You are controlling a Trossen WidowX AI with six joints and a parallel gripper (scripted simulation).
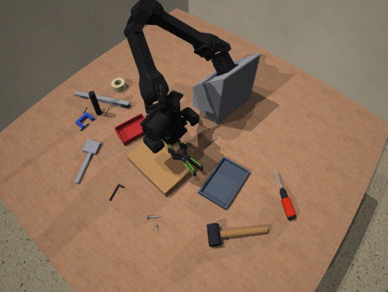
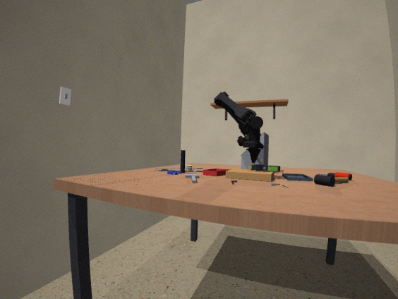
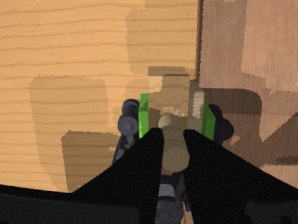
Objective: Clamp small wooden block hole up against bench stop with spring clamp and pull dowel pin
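My gripper is now 4 cm above the dowel pin. The rest, counted from my hand: small wooden block: 6 cm below; then wooden board: 9 cm below, 6 cm ahead; then bench stop: 6 cm below, 1 cm behind.
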